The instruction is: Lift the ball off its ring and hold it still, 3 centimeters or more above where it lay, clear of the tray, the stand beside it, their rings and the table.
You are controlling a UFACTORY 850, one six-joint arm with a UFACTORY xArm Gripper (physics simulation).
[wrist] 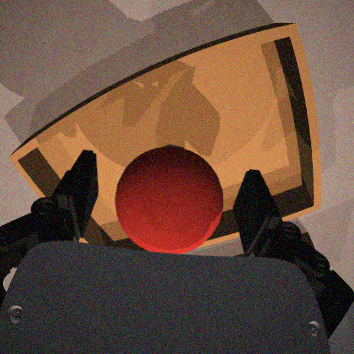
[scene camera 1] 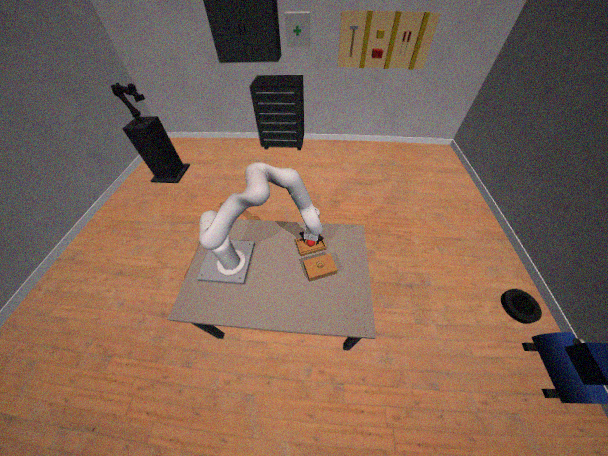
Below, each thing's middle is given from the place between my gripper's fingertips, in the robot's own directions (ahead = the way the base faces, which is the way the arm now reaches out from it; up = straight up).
Labels:
The orange-brown tray (wrist: 244,101) is 1 cm to the right of my hand and 2 cm below it. Also, from my hand: red ball (wrist: 169,199): 1 cm to the right, 1 cm above.

